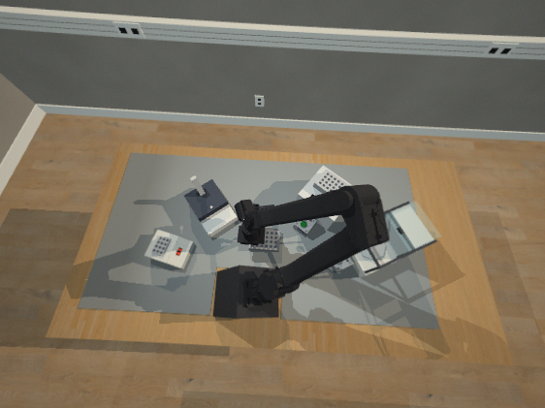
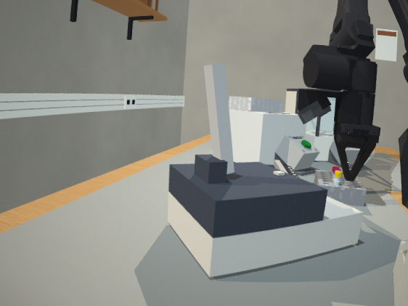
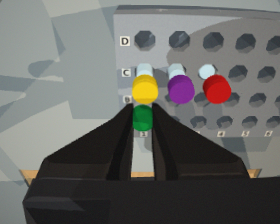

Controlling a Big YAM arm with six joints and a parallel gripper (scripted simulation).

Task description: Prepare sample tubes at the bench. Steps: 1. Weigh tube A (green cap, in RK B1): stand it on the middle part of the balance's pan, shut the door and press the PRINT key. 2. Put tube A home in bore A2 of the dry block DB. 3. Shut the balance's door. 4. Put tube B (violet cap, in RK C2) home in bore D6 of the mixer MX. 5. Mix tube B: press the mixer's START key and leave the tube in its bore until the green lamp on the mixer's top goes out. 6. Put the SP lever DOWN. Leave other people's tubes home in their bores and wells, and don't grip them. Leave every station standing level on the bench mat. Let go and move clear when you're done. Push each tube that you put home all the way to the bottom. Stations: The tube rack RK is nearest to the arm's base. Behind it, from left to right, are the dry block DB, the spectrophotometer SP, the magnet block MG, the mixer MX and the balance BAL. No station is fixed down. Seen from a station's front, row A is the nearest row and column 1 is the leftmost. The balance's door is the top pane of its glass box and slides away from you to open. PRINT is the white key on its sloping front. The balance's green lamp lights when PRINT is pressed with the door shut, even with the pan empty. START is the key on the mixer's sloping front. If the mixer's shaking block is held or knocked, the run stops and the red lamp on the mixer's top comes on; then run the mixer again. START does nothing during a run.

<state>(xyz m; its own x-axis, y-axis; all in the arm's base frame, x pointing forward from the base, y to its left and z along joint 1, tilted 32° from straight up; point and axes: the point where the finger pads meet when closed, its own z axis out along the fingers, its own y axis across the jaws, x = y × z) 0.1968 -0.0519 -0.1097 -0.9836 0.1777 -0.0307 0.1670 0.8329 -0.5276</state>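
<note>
Right now my hand is 2 cm to the left of the violet-capped tube B, 2 cm short of it and 2 cm above it. Round my hand: rack RK (5 cm to the right, 3 cm below); magnet block (12 cm ahead, 4 cm to the right, 3 cm below); green start key (22 cm to the right, 4 cm ahead, 2 cm above).
</note>
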